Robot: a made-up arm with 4 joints.
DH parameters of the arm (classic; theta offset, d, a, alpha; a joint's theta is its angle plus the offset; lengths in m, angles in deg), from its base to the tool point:
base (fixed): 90 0.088 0 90
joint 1: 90 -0.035 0.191 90
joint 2: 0 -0.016 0.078 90
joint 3: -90 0.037 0.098 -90
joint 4: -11.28 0 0.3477 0
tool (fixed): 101.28 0.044 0 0
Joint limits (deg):
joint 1: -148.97..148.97
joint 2: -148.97..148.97
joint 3: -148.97..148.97
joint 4: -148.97..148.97
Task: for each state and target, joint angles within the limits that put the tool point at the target. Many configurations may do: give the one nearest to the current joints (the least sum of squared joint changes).
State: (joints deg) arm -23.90 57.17 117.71 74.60
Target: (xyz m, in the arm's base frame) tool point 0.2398 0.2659 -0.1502
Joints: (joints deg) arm -60.13 73.19 148.97 44.82
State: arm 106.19 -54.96 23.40 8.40
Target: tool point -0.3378 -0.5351 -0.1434
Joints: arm 85.30 -41.37 49.03 15.15
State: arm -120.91 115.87 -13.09 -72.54
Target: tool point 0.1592 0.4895 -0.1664
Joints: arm -131.73 106.34 -15.87 -76.38
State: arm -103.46 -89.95 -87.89 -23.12
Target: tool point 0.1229 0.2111 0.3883
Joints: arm -120.73 -85.56 -41.21 -7.74
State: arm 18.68 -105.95 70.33 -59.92
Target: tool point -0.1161 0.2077 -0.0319
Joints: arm 53.21 -108.01 90.15 -73.12
